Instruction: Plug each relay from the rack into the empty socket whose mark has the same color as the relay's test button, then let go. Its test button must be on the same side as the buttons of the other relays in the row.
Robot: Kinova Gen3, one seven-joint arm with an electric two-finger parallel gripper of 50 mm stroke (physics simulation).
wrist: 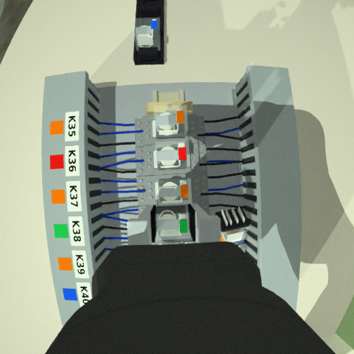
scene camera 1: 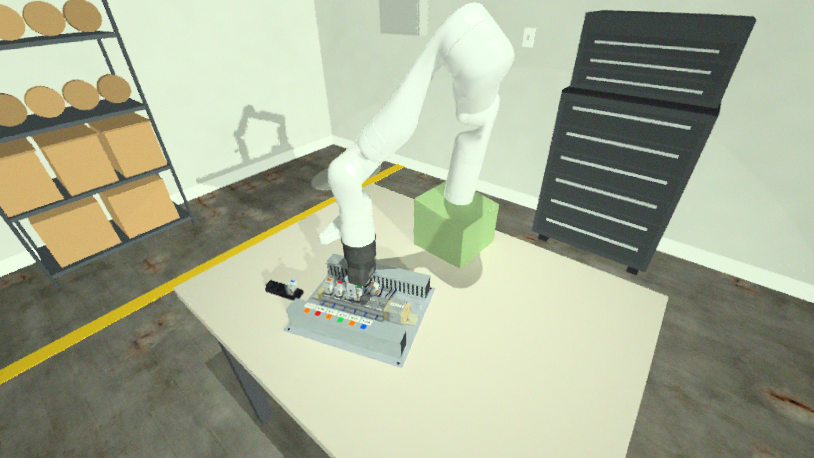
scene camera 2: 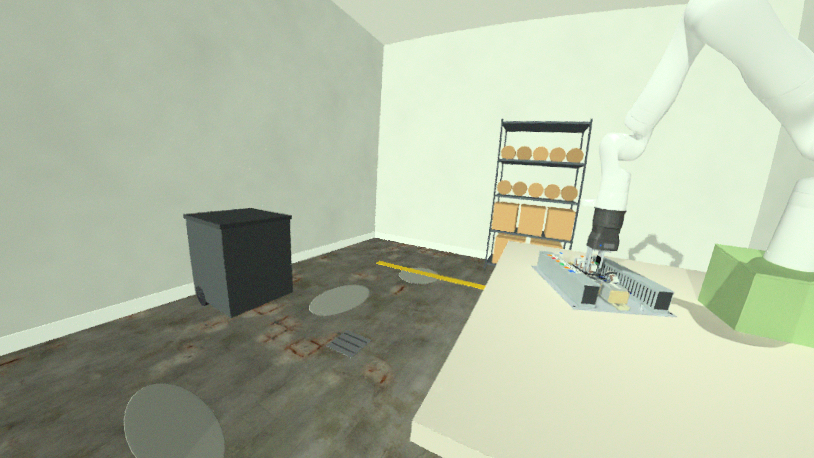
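Note:
My gripper is shut on the relay with the green button, at the row place beside the green K38 mark. Its button faces right in the wrist view, like those of the orange K35 relay, red K36 relay and orange K37 relay. How deep it sits is hidden. The relay with the blue button stands in the black rack. The gripper body hides the sockets beside the orange K39 mark and blue K40 mark.
A white part with a striped black end and a bit of orange lies right of the gripper, against the slotted right duct. The left duct carries the marks. Wires run from both ducts to the row. A green block holds the arm's base.

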